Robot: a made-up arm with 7 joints.
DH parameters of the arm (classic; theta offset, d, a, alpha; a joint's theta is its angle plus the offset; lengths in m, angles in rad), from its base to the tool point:
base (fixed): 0 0.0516 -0.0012 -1.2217
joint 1: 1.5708 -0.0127 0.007 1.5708
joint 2: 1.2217 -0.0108 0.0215 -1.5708
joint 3: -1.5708 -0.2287 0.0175 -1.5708
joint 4: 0 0.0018 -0.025 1.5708
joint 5: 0 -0.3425 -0.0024 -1.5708
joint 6: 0 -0.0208 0.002 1.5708
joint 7: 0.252 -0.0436 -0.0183 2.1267
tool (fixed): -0.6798 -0.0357 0 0
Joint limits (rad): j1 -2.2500..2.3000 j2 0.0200..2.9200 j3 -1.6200..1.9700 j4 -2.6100..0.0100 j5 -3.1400..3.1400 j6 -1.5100..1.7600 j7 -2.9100..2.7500
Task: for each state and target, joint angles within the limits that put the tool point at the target. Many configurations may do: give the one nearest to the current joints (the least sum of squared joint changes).
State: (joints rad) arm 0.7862 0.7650 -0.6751 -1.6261 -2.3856 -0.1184 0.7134
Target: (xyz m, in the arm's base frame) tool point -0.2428 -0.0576 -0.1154
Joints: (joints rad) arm 1.4723 1.4916 -1.2802 -2.2159 -2.5003 0.1013 0.6061
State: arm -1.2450 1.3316 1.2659 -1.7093 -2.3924 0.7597 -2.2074
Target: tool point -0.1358 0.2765 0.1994
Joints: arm -1.3391 0.7944 1.4781 -2.2810 -2.4108 0.8033 -2.1421
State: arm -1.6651 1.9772 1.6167 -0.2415 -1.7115 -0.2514 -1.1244
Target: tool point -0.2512 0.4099 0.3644
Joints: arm -1.1824 2.1229 1.3409 -0.4964 -1.7114 -0.2962 -1.1661
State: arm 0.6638 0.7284 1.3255 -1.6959 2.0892 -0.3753 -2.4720
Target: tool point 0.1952 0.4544 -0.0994
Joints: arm 0.0478 0.6330 0.7579 -1.2244 2.1695 -0.1481 -2.4016
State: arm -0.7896 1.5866 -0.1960 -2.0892 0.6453 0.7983 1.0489
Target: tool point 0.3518 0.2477 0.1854
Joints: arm -0.6174 1.7562 -0.2680 -1.4526 0.5592 0.7849 1.0103
